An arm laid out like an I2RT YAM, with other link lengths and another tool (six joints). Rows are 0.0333 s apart.
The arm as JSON. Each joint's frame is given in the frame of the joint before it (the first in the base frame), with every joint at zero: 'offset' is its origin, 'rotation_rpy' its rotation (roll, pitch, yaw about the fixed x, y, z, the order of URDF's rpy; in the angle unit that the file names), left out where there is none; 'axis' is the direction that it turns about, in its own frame. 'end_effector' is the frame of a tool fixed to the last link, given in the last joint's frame.
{
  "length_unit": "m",
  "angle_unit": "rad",
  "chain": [
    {
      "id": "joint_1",
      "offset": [
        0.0,
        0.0,
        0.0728
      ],
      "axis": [
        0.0,
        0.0,
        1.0
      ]
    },
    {
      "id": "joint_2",
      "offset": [
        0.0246,
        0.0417,
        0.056
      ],
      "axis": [
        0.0,
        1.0,
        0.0
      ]
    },
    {
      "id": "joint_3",
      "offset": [
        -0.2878,
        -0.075,
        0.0
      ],
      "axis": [
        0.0,
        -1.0,
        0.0
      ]
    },
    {
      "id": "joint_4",
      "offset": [
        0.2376,
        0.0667,
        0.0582
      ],
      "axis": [
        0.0,
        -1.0,
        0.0
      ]
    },
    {
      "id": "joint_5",
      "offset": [
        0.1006,
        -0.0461,
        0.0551
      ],
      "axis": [
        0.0,
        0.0,
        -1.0
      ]
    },
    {
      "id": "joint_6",
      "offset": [
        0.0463,
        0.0,
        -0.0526
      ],
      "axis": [
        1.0,
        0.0,
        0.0
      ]
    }
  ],
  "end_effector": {
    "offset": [
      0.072,
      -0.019,
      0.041
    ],
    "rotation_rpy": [
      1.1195,
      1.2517,
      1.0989
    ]
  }
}
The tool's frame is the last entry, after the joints.
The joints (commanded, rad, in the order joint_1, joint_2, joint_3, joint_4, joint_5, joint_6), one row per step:
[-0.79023 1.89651 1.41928 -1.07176 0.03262 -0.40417]
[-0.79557 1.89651 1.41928 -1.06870 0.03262 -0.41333]
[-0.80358 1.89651 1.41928 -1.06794 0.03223 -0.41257]
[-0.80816 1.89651 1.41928 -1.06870 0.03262 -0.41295]
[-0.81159 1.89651 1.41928 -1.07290 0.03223 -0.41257]
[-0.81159 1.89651 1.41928 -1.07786 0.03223 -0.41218]
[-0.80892 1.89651 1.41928 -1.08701 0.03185 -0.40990]
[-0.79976 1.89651 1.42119 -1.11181 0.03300 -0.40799]
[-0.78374 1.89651 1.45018 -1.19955 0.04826 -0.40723]
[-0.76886 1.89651 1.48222 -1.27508 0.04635 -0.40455]
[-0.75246 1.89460 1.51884 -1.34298 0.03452 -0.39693]
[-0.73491 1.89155 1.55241 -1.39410 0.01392 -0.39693]
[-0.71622 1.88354 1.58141 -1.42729 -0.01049 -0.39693]
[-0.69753 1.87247 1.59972 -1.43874 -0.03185 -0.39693]
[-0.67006 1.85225 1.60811 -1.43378 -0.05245 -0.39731]
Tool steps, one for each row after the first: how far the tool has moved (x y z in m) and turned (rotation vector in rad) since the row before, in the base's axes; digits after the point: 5 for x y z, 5 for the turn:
[-0.00085 -0.00165 0.00015 -0.00212 -0.00179 0.00381]
[-0.00232 -0.00229 0.00004 -0.00028 -0.00084 -0.00876]
[-0.00154 -0.00114 -0.00004 0.00028 0.00082 -0.00421]
[-0.00166 -0.00024 -0.00022 0.00331 0.00260 -0.00380]
[-0.00076 0.00077 -0.00026 0.00359 0.00340 -0.00039]
[-0.00061 0.00212 -0.00046 0.00686 0.00596 0.00040]
[-0.00080 0.00581 -0.00060 0.01564 0.01667 0.00726]
[-0.00463 0.01104 0.00480 0.03105 0.05213 0.01595]
[-0.00157 0.00968 0.00655 0.03155 0.02979 0.01203]
[0.00112 0.00891 0.00890 0.02780 0.01367 0.00728]
[0.00405 0.00845 0.00889 0.02480 -0.00311 0.01436]
[0.00625 0.00756 0.00974 0.01549 -0.01885 0.01479]
[0.00731 0.00619 0.00842 0.00442 -0.02735 0.01550]
[0.00980 0.00837 0.00942 -0.00533 -0.03898 0.02530]

